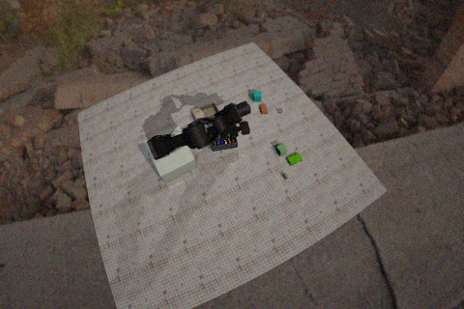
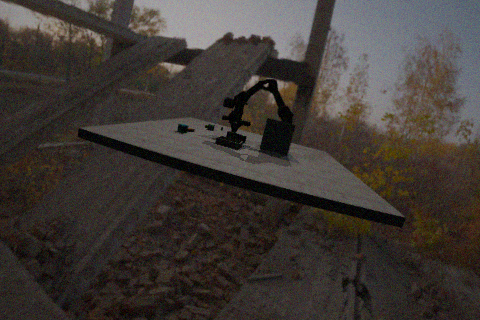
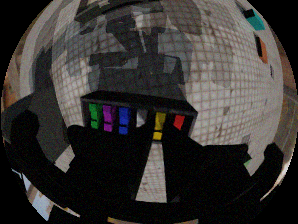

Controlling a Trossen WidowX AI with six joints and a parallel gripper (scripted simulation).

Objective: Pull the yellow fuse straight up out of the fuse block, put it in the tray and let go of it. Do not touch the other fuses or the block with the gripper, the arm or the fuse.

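Now: the tan tray 3 cm behind my gripper tip, 22 cm to the left of it and 3 cm below it. From my gripper tip the other things lie so: orange block: 26 cm ahead, 11 cm to the left, 3 cm below; then teal block: 27 cm ahead, 20 cm to the left, 1 cm below; then yellow fuse: 1 cm below.
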